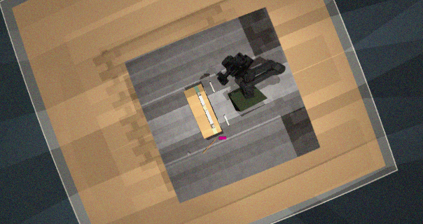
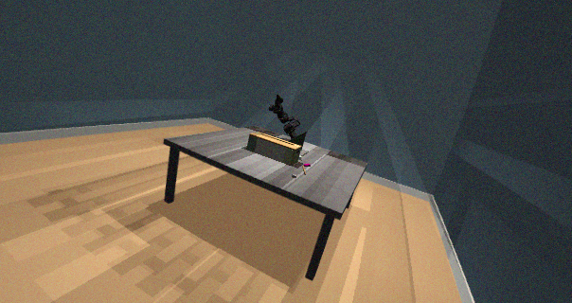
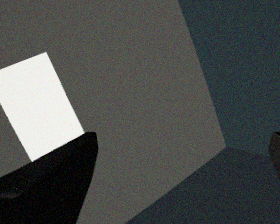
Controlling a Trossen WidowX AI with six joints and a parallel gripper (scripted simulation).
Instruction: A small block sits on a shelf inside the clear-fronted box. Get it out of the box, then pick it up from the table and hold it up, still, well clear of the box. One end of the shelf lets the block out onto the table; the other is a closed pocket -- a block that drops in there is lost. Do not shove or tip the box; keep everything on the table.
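The long box is 15 cm ahead of my gripper tip, 18 cm to the left of it and 36 cm below it.
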